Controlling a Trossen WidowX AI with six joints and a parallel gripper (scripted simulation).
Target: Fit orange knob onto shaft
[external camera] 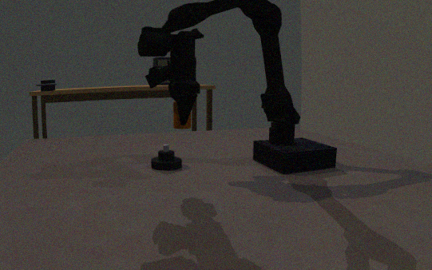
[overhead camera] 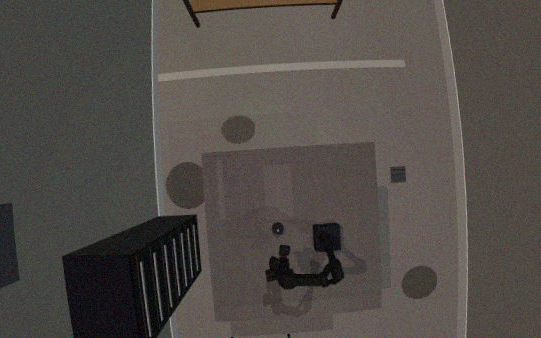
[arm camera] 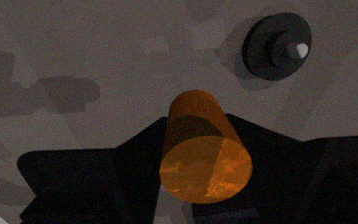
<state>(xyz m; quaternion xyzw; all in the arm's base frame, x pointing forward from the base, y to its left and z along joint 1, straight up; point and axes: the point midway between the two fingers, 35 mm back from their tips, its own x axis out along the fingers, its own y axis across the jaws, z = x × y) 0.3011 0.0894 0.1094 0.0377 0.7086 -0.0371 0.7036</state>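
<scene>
The dark round pedestal lies 3 cm ahead of my gripper tip, 12 cm to the right of it and 10 cm below it. Also, from my gripper tip: orange knob 3 cm above.
</scene>
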